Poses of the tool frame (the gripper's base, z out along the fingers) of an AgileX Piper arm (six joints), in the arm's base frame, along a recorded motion.
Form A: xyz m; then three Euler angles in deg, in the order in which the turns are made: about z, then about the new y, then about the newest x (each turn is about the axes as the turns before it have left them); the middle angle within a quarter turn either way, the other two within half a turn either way.
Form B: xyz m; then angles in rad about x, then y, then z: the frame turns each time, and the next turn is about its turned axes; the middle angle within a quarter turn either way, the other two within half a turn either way. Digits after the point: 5 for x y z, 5 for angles.
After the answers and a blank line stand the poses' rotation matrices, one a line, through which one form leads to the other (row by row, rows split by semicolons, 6 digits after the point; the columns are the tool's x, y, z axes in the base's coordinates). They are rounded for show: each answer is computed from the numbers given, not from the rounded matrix.
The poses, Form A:
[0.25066 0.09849 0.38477 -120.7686 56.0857 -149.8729]
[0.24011 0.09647 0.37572 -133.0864 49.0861 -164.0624]
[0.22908 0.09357 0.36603 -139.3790 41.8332 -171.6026]
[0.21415 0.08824 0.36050 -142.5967 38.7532 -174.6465]
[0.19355 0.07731 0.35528 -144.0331 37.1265 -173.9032]
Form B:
[0.25066 0.09849 0.38477 -2.50071 0.92473 2.06474]
[0.24011 0.09647 0.37572 -2.64272 0.77108 2.24442]
[0.22908 0.09357 0.36603 -2.73347 0.63838 2.35215]
[0.21415 0.08824 0.36050 -2.76791 0.58447 2.40804]
[0.19355 0.07731 0.35528 -2.81728 0.58012 2.45204]

-0.285433 -0.530084 0.798460; -0.479415 0.800365 0.359968; -0.829873 -0.280047 -0.482581
-0.447379 -0.560504 0.696913; -0.478307 0.808390 0.343115; -0.755695 -0.179836 -0.629750
-0.565547 -0.570141 0.595899; -0.485092 0.814309 0.318726; -0.666964 -0.108812 -0.737102
-0.619497 -0.558378 0.551759; -0.473697 0.826390 0.304451; -0.625967 -0.072760 -0.776448
-0.645304 -0.532112 0.548124; -0.468271 0.842429 0.266526; -0.603577 -0.084681 -0.792795

